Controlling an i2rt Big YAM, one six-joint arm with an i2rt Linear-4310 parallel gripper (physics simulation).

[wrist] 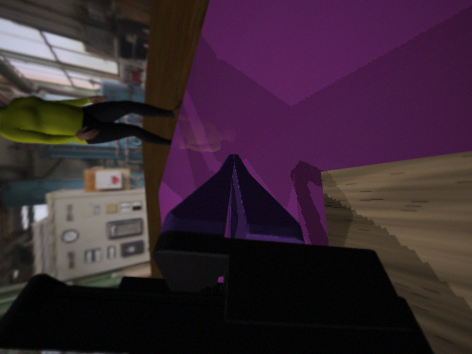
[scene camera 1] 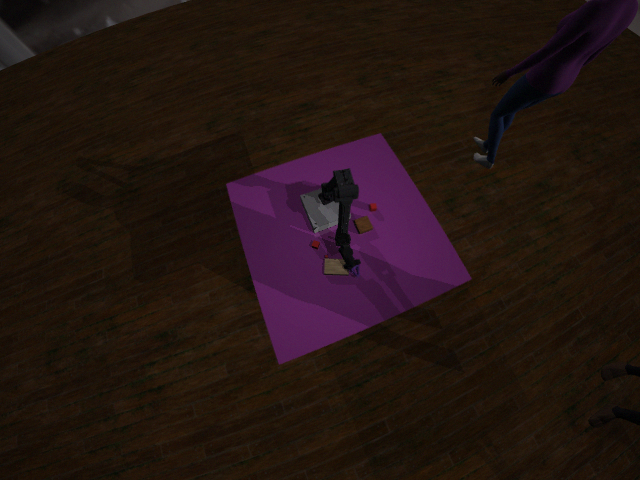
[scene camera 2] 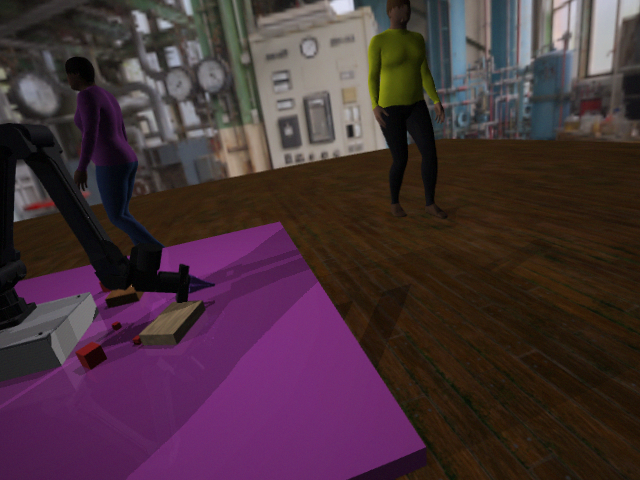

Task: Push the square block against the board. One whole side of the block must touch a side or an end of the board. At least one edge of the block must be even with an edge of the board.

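Places are measured from the arm's base along level axes (x ahead, y left, z up), in metres.
Pixels of known places: gripper, fingertip midpoint: (wrist: 232,161) (scene camera 1: 358,276) (scene camera 2: 214,284); arm's base, origin of the base link: (scene camera 1: 328,196) (scene camera 2: 12,319).
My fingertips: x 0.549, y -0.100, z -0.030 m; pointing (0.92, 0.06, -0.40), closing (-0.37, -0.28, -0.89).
Observation:
Ahead of a thing's pixels: the offset from my fingertips to its top centre.
The square block @[dz -0.016, dx -0.283, dy +0.215 m] (scene camera 1: 363,225) (scene camera 2: 123,297) is dark brown wood and lies flat beside the robot base. The board @[dz -0.016, dx -0.121, dy -0.082 m] (scene camera 1: 334,266) (scene camera 2: 173,321) (wrist: 410,195) is a lighter, pale wooden rectangle lying flat farther out from the base. Block and board are apart, with a wide gap between them. My gripper (scene camera 1: 356,271) (scene camera 2: 212,284) (wrist: 232,161) is shut and empty, its purple fingertips touching each other. It hangs low at the board's right end in the first scene view, a little above the surface. The wrist and its shadow cover part of the board. The block does not show in the wrist view.
The grey robot base (scene camera 1: 315,211) (scene camera 2: 77,320) stands near the block. A red cube @[dz -0.007, dx -0.311, dy -0.128 m] (scene camera 1: 315,244) (scene camera 2: 91,355) lies between base and board. Another red cube @[dz -0.007, dx -0.361, dy +0.343 m] (scene camera 1: 373,207) lies behind the block. A tiny red cube @[dz -0.032, dx -0.212, dy -0.104 m] (scene camera 1: 326,256) (scene camera 2: 136,340) lies close to the board.

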